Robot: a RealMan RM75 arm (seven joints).
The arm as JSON. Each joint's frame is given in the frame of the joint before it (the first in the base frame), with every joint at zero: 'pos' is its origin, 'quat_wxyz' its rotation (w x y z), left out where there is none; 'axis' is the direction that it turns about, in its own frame. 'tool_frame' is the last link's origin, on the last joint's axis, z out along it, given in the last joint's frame.
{
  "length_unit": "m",
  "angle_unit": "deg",
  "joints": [
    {
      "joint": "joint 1",
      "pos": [
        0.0,
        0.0,
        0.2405
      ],
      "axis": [
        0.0,
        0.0,
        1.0
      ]
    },
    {
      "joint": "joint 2",
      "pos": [
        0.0,
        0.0,
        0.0
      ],
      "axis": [
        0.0,
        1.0,
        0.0
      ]
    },
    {
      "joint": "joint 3",
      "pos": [
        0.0,
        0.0,
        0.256
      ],
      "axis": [
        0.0,
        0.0,
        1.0
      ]
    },
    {
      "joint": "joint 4",
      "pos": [
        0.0,
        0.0,
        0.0
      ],
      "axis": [
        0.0,
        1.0,
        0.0
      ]
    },
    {
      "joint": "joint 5",
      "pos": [
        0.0,
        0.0,
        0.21
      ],
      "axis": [
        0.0,
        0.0,
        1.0
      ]
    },
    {
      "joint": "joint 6",
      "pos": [
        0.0,
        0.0,
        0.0
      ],
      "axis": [
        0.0,
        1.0,
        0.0
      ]
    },
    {
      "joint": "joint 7",
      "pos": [
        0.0,
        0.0,
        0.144
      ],
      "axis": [
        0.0,
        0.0,
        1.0
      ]
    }
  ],
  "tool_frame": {
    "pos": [
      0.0,
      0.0,
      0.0
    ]
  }
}
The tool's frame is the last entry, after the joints.
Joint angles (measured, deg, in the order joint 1, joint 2, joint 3, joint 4, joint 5, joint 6, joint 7), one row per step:
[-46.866, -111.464, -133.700, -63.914, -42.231, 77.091, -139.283]
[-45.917, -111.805, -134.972, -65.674, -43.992, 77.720, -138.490]
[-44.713, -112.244, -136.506, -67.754, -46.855, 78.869, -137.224]
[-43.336, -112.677, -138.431, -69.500, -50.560, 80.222, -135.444]
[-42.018, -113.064, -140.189, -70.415, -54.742, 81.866, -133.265]
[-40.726, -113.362, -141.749, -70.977, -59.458, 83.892, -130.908]
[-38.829, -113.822, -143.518, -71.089, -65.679, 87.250, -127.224]
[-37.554, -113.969, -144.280, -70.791, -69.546, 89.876, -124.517]
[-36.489, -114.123, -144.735, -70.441, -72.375, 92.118, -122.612]
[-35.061, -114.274, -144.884, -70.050, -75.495, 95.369, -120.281]
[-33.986, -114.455, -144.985, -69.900, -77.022, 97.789, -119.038]
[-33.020, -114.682, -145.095, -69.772, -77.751, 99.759, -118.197]
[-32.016, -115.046, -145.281, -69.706, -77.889, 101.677, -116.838]
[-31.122, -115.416, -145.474, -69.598, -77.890, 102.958, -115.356]
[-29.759, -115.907, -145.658, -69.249, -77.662, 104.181, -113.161]
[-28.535, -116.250, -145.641, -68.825, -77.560, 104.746, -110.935]
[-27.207, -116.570, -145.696, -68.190, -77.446, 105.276, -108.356]
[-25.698, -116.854, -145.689, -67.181, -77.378, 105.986, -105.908]
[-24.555, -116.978, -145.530, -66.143, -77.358, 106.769, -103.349]
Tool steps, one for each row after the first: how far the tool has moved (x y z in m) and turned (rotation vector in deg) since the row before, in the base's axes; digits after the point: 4 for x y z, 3 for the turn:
[0.0008, -0.0037, 0.0060, 1.051, -1.673, -1.090]
[0.0020, -0.0058, 0.0066, 0.902, -2.378, -1.844]
[0.0009, -0.0071, 0.0071, 0.912, -2.966, -2.228]
[0.0004, -0.0078, 0.0046, 0.282, -3.102, -2.567]
[0.0013, -0.0087, 0.0041, -0.012, -3.238, -3.129]
[-0.0005, -0.0137, 0.0026, -0.560, -3.871, -4.603]
[-0.0011, -0.0099, 0.0006, -0.679, -1.951, -3.374]
[-0.0016, -0.0084, -0.0005, -0.771, -1.502, -2.481]
[-0.0024, -0.0119, -0.0020, -1.434, -1.291, -3.252]
[-0.0030, -0.0089, -0.0021, -1.266, -0.602, -1.765]
[-0.0040, -0.0076, -0.0026, -1.200, -0.280, -0.959]
[-0.0051, -0.0077, -0.0036, -0.978, 0.251, -0.973]
[-0.0049, -0.0060, -0.0031, -0.421, 0.269, -0.757]
[-0.0083, -0.0076, -0.0046, -0.278, 0.451, -0.564]
[-0.0073, -0.0057, -0.0037, 0.203, 0.461, -0.502]
[-0.0084, -0.0062, -0.0038, 0.354, 0.447, -0.512]
[-0.0096, -0.0075, -0.0047, -0.087, 0.142, -0.209]
[-0.0072, -0.0064, -0.0042, -0.116, 0.276, -0.795]

